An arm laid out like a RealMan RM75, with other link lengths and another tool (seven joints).
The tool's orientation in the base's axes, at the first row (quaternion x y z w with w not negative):
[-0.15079, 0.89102, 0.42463, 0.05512]
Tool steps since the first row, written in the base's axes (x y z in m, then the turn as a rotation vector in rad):
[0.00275, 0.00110, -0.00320, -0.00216, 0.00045, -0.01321]
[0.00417, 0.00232, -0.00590, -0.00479, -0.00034, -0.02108]
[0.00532, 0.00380, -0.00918, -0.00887, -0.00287, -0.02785]
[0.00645, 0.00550, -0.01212, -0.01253, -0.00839, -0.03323]
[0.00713, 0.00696, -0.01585, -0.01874, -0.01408, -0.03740]
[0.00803, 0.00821, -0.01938, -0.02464, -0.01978, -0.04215]
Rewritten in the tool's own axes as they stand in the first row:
[-0.00213, -0.00258, 0.00280, 0.00494, -0.00883, 0.00878]
[-0.00313, -0.00430, 0.00541, 0.00939, -0.01429, 0.01323]
[-0.00381, -0.00622, 0.00859, 0.01535, -0.01952, 0.01568]
[-0.00460, -0.00774, 0.01174, 0.02127, -0.02562, 0.01493]
[-0.00472, -0.00985, 0.01521, 0.02936, -0.03013, 0.01336]
[-0.00505, -0.01200, 0.01838, 0.03730, -0.03517, 0.01213]

